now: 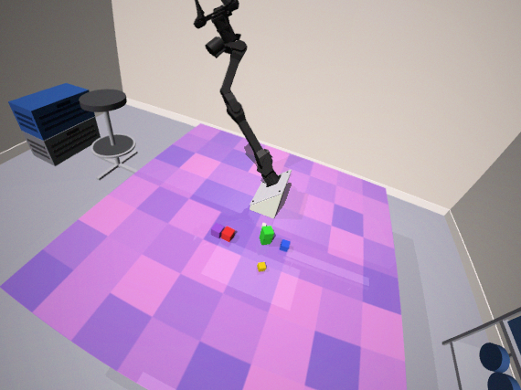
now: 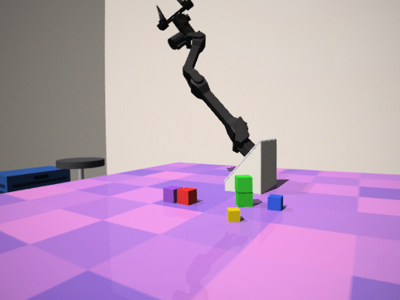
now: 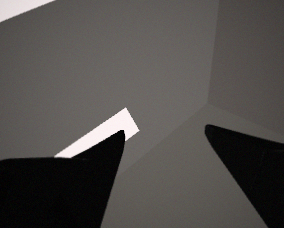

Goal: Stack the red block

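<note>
Now: gripper tip 760 mm above the red block, 370 mm to the right of it and 360 mm short of it. Round my gripper tip: purple block: 760 mm below, 360 mm ahead, 320 mm to the left; then small white cube: 770 mm below, 480 mm to the left, 240 mm ahead; then blue block: 760 mm below, 590 mm to the left, 300 mm ahead.
</note>
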